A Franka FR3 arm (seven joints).
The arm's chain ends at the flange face. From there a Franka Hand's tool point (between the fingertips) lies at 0.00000 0.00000 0.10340 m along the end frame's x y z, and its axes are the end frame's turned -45 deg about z.
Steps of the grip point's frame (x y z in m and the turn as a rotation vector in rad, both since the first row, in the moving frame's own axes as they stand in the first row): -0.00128 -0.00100 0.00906 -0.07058 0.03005 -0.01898; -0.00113 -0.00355 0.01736 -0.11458 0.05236 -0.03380; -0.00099 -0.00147 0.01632 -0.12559 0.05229 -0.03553; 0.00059 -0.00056 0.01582 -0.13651 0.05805 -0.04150; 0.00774 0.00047 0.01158 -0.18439 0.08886 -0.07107; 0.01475 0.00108 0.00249 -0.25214 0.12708 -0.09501; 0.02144 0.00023 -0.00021 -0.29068 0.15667 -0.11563; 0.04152 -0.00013 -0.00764 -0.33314 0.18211 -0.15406; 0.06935 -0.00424 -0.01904 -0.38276 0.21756 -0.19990; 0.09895 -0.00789 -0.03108 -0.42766 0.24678 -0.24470; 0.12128 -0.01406 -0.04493 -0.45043 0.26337 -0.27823
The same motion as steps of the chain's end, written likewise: -0.00899 -0.00269 0.00936 -0.02866 0.07116 -0.01898; -0.01556 -0.00604 0.01818 -0.04400 0.11804 -0.03380; -0.01480 -0.00545 0.01728 -0.05183 0.12578 -0.03553; -0.01427 -0.00623 0.01696 -0.05548 0.13757 -0.04150; -0.01426 -0.01136 0.01374 -0.06755 0.19322 -0.07107; -0.01656 -0.01737 0.00658 -0.08843 0.26815 -0.09501; -0.01728 -0.02273 0.00537 -0.09476 0.31632 -0.11563; -0.00820 -0.03733 -0.00029 -0.10679 0.36434 -0.15406; 0.00265 -0.05935 -0.00921 -0.11681 0.42449 -0.19990; 0.01596 -0.08223 -0.01879 -0.12790 0.47690 -0.24470; 0.02477 -0.10154 -0.03126 -0.13227 0.50473 -0.27823
